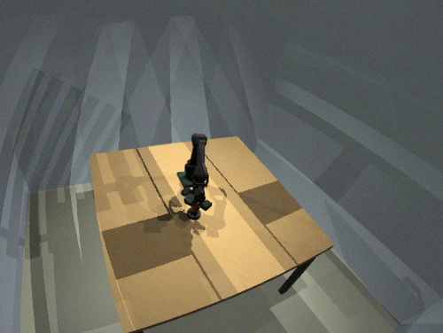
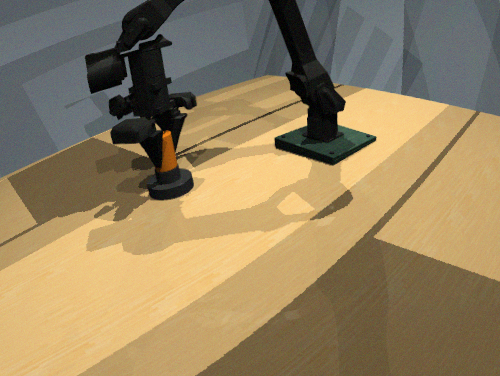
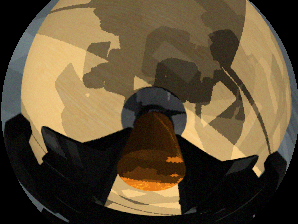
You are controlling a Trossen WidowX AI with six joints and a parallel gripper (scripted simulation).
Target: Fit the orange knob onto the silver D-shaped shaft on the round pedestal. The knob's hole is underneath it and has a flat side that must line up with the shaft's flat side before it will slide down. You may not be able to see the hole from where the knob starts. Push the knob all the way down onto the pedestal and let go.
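Right now my gripper tip is 20 mm above the round pedestal. The rest, counted from my gripper tip: orange knob 30 mm above.
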